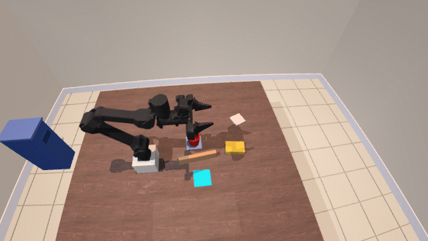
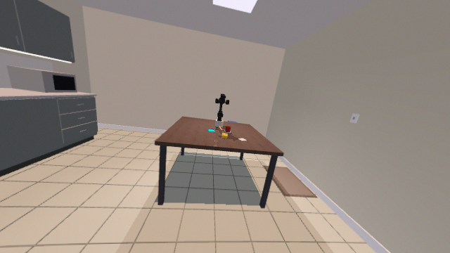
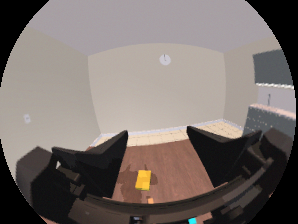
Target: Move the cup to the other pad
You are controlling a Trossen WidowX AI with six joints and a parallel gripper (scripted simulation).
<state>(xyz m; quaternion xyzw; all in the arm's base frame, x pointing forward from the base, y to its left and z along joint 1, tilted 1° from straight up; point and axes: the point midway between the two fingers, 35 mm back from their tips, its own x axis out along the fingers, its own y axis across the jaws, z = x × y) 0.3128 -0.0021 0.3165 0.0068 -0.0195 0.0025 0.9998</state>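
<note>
Right now the red cup is 380 mm below my gripper tip, 130 mm to the left of it and 80 mm behind it. Round my gripper tip: pale square 410 mm below, 290 mm to the left, 210 mm ahead; yellow block 400 mm below, 150 mm ahead, 70 mm to the left; cyan pad 420 mm below, 90 mm to the right, 50 mm behind.
</note>
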